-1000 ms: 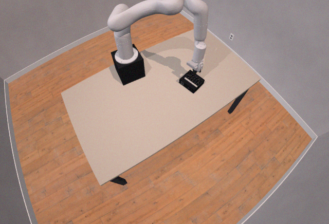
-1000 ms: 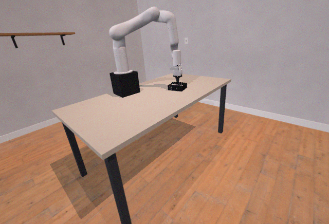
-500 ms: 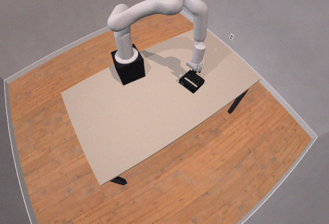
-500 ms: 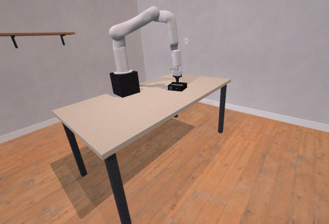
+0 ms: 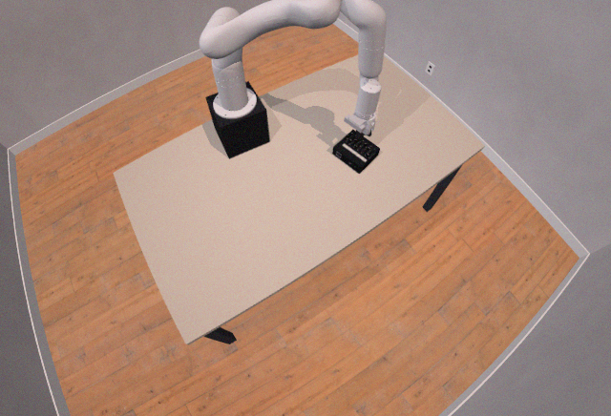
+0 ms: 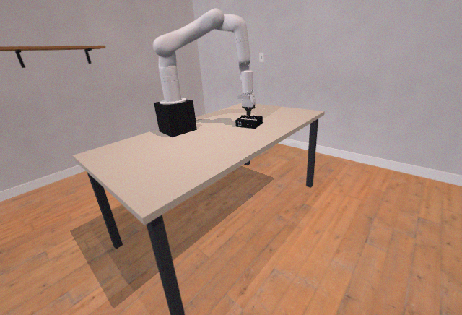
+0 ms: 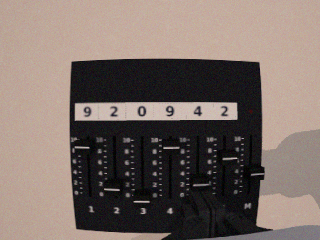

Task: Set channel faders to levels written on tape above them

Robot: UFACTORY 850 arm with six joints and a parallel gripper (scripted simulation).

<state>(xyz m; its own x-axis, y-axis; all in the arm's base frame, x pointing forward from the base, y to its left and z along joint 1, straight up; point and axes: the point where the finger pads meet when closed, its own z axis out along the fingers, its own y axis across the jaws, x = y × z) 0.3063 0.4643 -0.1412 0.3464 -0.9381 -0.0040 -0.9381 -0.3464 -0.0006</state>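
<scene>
The master fader lies 40 mm to the right of my hand, 30 mm behind it and 10 mm below it.
</scene>
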